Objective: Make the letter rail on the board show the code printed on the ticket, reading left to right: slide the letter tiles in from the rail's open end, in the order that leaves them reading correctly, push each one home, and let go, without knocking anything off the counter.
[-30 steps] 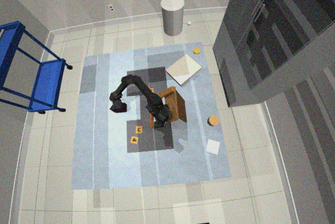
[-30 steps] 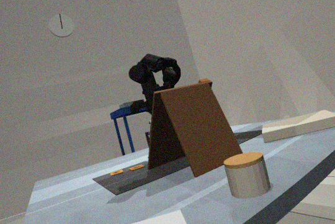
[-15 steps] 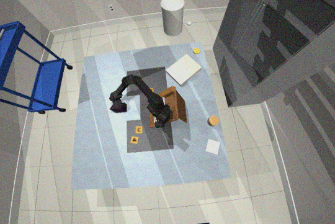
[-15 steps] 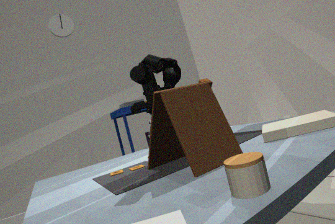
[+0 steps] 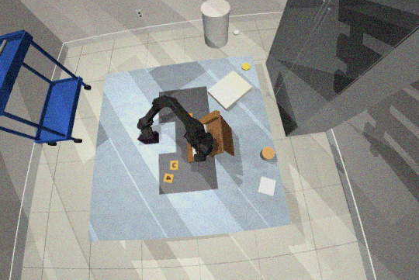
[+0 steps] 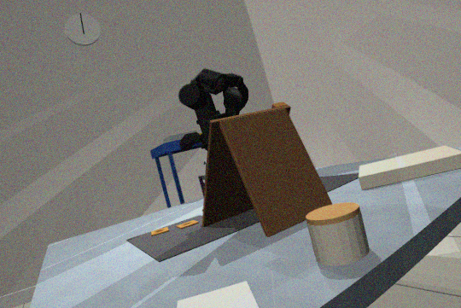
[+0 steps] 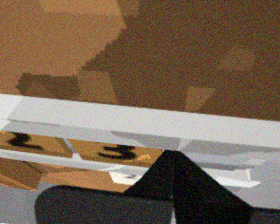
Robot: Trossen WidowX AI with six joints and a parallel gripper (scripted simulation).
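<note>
My gripper tip is 8 cm above the white ticket, 5 cm past it and 2 cm to the right of it. Also, from my gripper tip: cream slab 42 cm to the left, 29 cm ahead, 14 cm below; tan-lidded jar 40 cm ahead, 13 cm below, 11 cm to the right; white card 34 cm ahead, 31 cm to the right, 16 cm below.
</note>
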